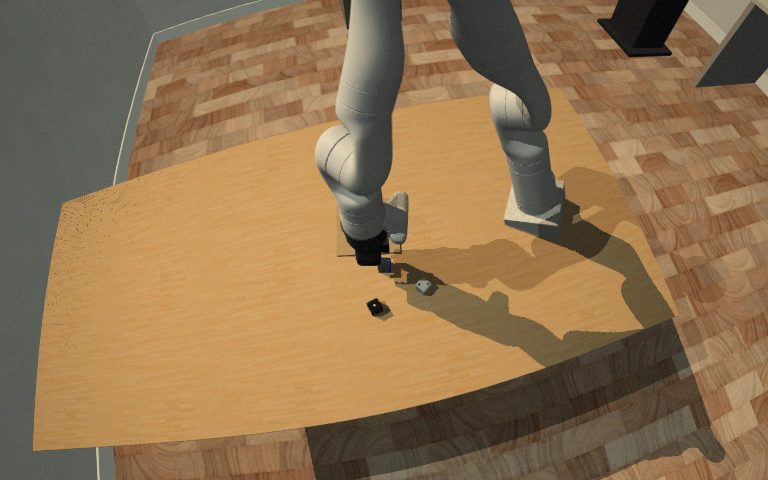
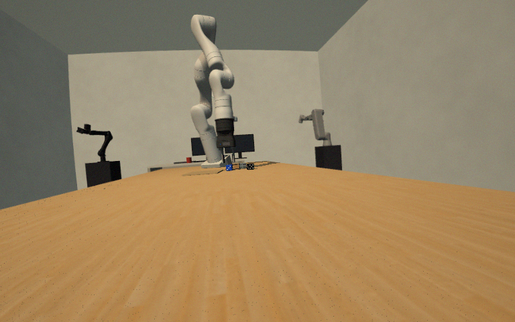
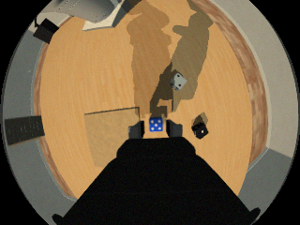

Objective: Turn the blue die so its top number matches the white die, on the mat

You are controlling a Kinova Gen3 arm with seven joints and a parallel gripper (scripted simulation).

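The blue die is 4 cm below my hand. Round my hand: tan mat (11 cm to the right, 5 cm below, 2 cm ahead); black die (9 cm to the left, 4 cm below, 4 cm ahead); white die (7 cm to the left, 7 cm behind, 4 cm below).
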